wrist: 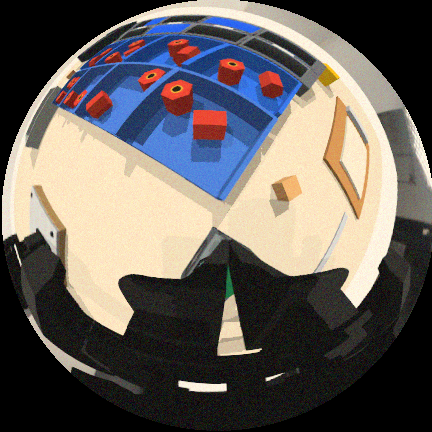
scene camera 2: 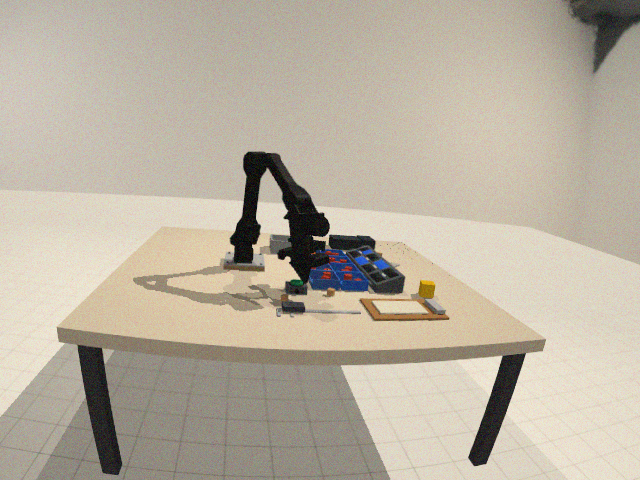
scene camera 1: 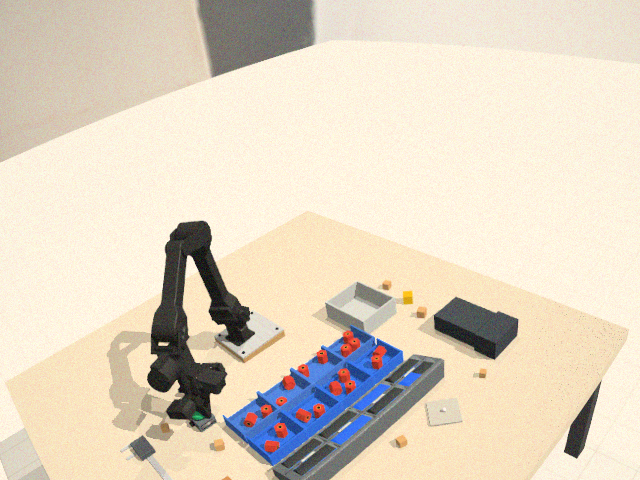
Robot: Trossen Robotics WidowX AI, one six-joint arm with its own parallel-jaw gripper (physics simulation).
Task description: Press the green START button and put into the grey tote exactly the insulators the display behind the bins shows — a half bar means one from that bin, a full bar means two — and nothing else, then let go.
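Places are measured from the arm's base along level axes (x up, y ahead, z left), in millimetres.
Pixels of known places: gripper, between the fingertips: [wrist: 226, 244] [scene camera 2: 305, 283] [scene camera 1: 209, 417]; arm's base, origin of its link: [scene camera 2: 242, 260] [scene camera 1: 240, 336].
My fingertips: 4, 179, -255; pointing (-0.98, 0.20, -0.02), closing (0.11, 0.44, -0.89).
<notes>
Ahead of a thing's pixels: the offset from my fingertips to its top centre, as dx, dy, dz.
My gripper [scene camera 1: 206, 414] [scene camera 2: 306, 279] [wrist: 226, 244] is shut and empty, pointing down at the green START button {+11, -30, -9} [scene camera 1: 197, 415] [scene camera 2: 296, 282] [wrist: 229, 287]. The fingers largely hide the button; contact is unclear. Red insulators [scene camera 1: 322, 356] [wrist: 210, 125] lie in the blue bins {+8, +77, +71} [scene camera 1: 302, 440] [scene camera 2: 325, 284] [wrist: 150, 145]. The display [scene camera 1: 395, 408] [scene camera 2: 392, 284] [wrist: 312, 75] behind them shows blue bars, two long and one shorter at the far end in scene camera 1. The grey tote {+28, +35, +530} [scene camera 1: 343, 316] [scene camera 2: 279, 243] [wrist: 42, 120] stands beyond the bins, with no insulator visible inside.
A caliper {-7, +3, -188} [scene camera 1: 141, 448] [scene camera 2: 293, 306] and small orange cubes {-7, +74, -35} [scene camera 1: 219, 444] [wrist: 287, 188] lie near the button. A brown-edged board [scene camera 2: 368, 310] [wrist: 336, 125] lies near the display. A black box {+30, +353, +618} [scene camera 1: 475, 328] [scene camera 2: 351, 241] and a yellow cube {+1, +112, +648} [scene camera 1: 407, 297] are at the tote's side.
</notes>
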